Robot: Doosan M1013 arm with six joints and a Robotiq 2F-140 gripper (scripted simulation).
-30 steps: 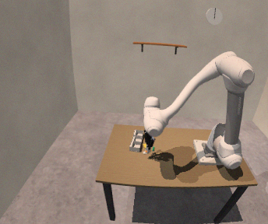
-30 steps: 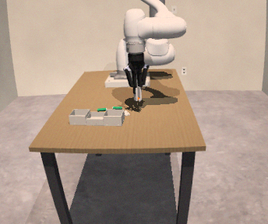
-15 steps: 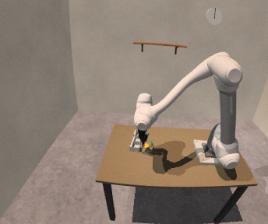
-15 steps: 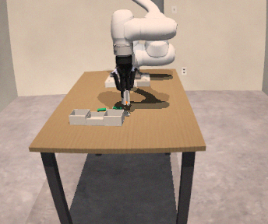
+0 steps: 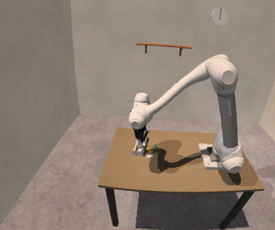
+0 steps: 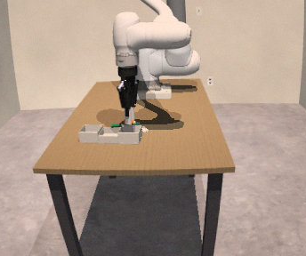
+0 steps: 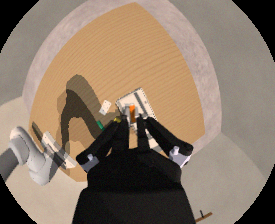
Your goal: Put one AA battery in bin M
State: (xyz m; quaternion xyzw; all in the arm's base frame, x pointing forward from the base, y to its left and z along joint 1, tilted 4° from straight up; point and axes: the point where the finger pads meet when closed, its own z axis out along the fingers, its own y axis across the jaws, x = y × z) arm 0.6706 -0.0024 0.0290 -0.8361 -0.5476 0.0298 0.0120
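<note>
Now: the orange-and-white AA battery 30 mm below my hand. Round my hand: small white piece 80 mm behind, 40 mm to the left, 100 mm below; yellow block 80 mm behind, 40 mm to the right, 100 mm below; grey bin row 90 mm to the right, 80 mm below.
</note>
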